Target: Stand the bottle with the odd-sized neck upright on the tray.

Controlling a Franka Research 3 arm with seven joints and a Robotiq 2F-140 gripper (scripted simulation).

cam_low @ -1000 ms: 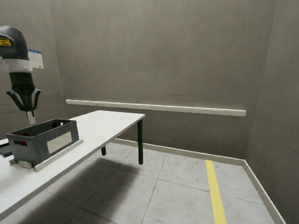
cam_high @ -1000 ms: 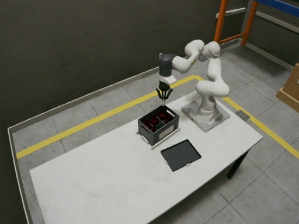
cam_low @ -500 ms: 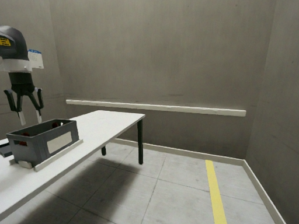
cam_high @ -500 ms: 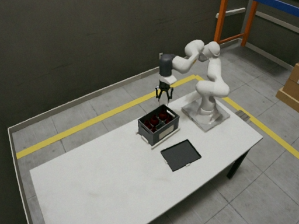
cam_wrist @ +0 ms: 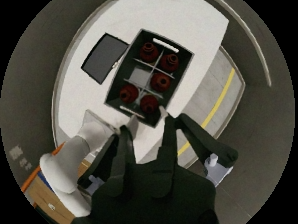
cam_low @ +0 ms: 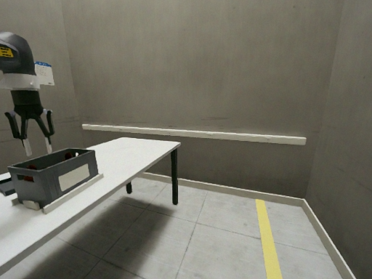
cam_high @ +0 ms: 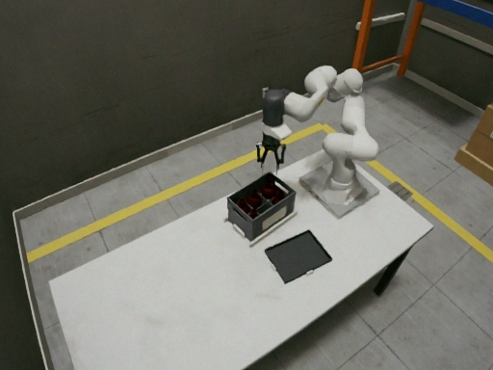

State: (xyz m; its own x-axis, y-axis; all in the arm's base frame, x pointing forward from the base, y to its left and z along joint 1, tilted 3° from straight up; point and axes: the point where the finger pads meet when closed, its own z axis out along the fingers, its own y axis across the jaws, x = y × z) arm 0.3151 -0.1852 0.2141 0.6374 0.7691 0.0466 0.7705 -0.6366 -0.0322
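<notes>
My hand is 17 cm above the dark grey crate, 8 cm short of it and 5 cm to the right of it. The rest, counted from my hand: flat black tray (34 cm to the left, 25 cm below, 8 cm ahead).
</notes>
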